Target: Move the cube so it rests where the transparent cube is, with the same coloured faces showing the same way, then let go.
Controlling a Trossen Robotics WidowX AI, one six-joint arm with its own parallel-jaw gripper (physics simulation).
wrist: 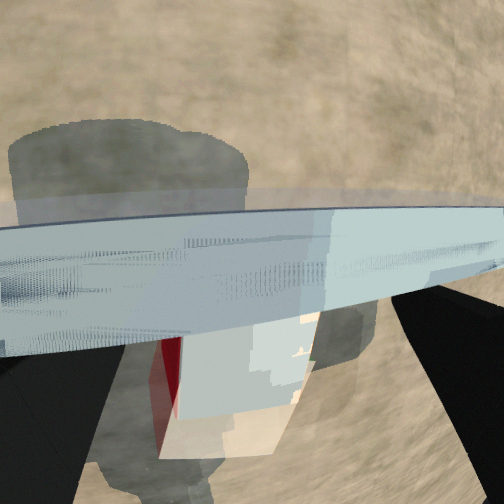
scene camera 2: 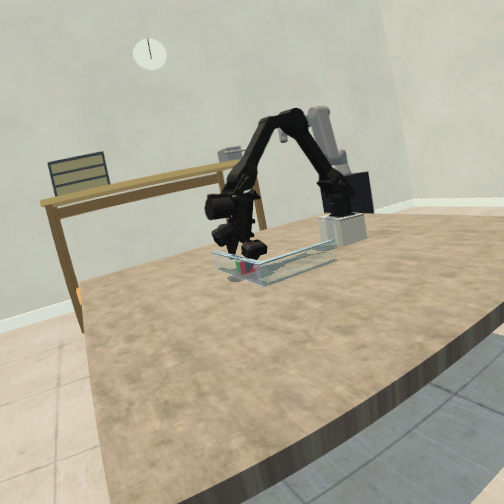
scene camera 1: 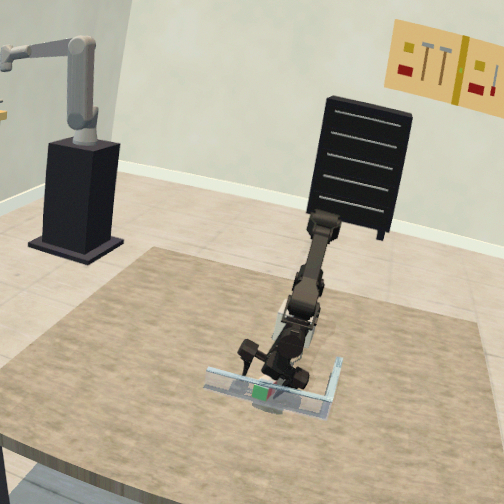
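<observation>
The cube (scene camera 1: 264,393) shows a green face and a red face and sits on the table inside a pale glassy L-shaped frame (scene camera 1: 290,388). In scene camera 2 the cube (scene camera 2: 246,266) shows red below the fingers. My gripper (scene camera 1: 268,372) hangs straight over it, fingers spread to either side, not touching it. In the wrist view the cube (wrist: 225,385) shows a red side and a pale top between my dark fingers (wrist: 260,400), partly hidden by the glassy bar (wrist: 250,265). I cannot tell the transparent cube apart from the real one.
A black drawer cabinet (scene camera 1: 358,165) stands behind the arm's base. A second grey arm on a black pedestal (scene camera 1: 78,195) stands at the far left. A wooden table (scene camera 2: 150,190) with a slatted box is beyond the table edge.
</observation>
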